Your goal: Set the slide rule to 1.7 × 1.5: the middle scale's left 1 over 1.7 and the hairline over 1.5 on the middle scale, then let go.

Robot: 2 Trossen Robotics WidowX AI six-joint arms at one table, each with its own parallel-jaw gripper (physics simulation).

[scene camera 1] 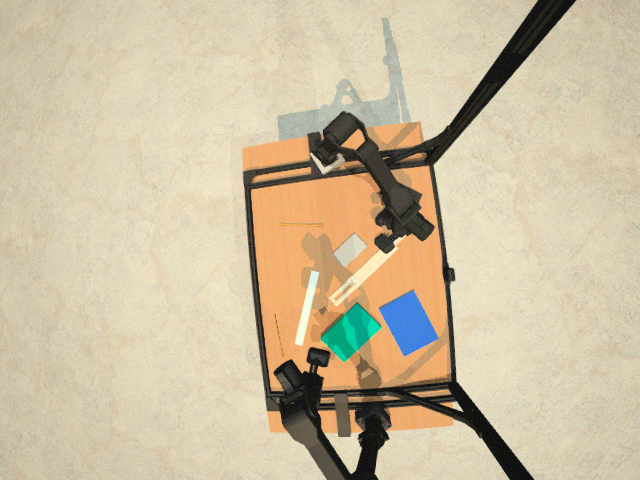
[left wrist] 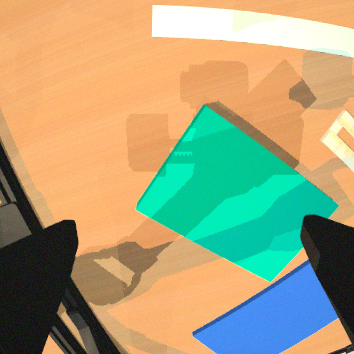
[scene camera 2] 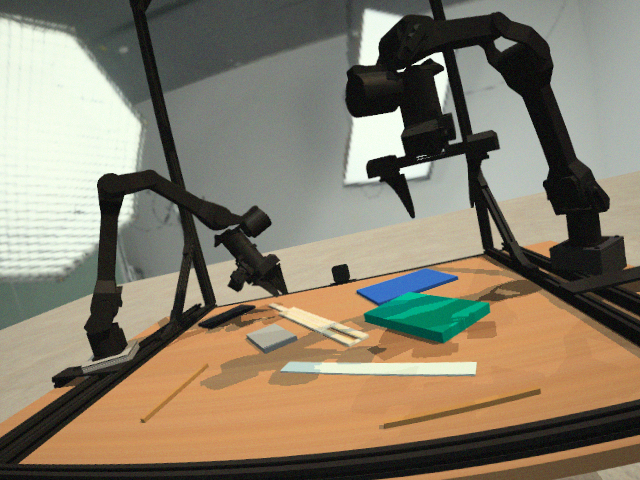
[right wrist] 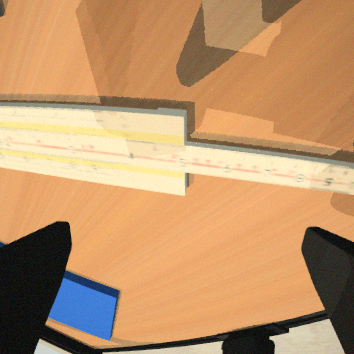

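The slide rule (scene camera 1: 368, 269) (scene camera 2: 309, 321) (right wrist: 90, 150) lies flat and diagonal on the table; its slotted end also shows in the left wrist view. Its middle scale (scene camera 2: 276, 306) (right wrist: 270, 174) sticks out past the body's end, which crosses it near a 5. The hairline cannot be made out, nor can the settings at 1.7 and 1.5. My right gripper (scene camera 2: 279, 292) (right wrist: 190, 237) is open and empty, low beside the rule's extended end. My left gripper (scene camera 2: 442, 211) (left wrist: 191, 230) is open and empty, high above the table near the green block.
A green block (scene camera 1: 351, 330) (scene camera 2: 426, 315) (left wrist: 235, 190) and a blue slab (scene camera 1: 408, 322) (scene camera 2: 408, 285) lie near the slotted end. A grey block (scene camera 1: 349, 250) (scene camera 2: 271, 338) lies beside the rule. A white strip (scene camera 1: 307, 307) (scene camera 2: 392, 368), thin sticks and a black slab (scene camera 2: 227, 316) also lie around.
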